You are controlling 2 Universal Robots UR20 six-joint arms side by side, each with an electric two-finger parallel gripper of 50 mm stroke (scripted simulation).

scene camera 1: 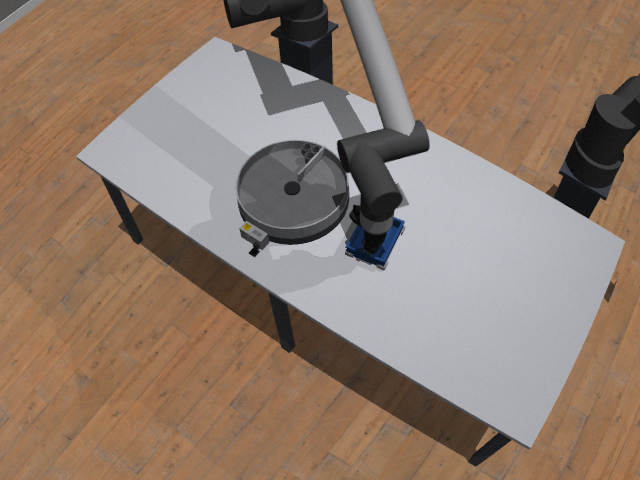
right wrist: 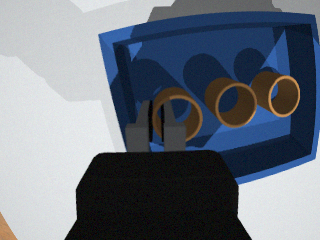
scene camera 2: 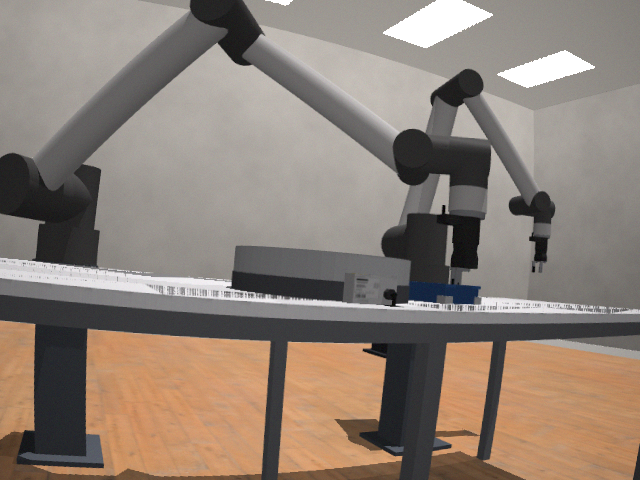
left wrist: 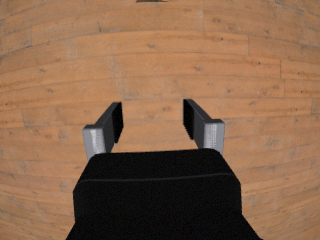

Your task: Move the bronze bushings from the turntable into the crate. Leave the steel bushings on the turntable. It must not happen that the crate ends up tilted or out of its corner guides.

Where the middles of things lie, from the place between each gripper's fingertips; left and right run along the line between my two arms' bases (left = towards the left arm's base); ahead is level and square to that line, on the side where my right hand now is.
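Scene:
With respect to the blue crate (scene camera 1: 355, 245), my right hand is 10 mm to the left of it, 20 mm above it and 60 mm past it.

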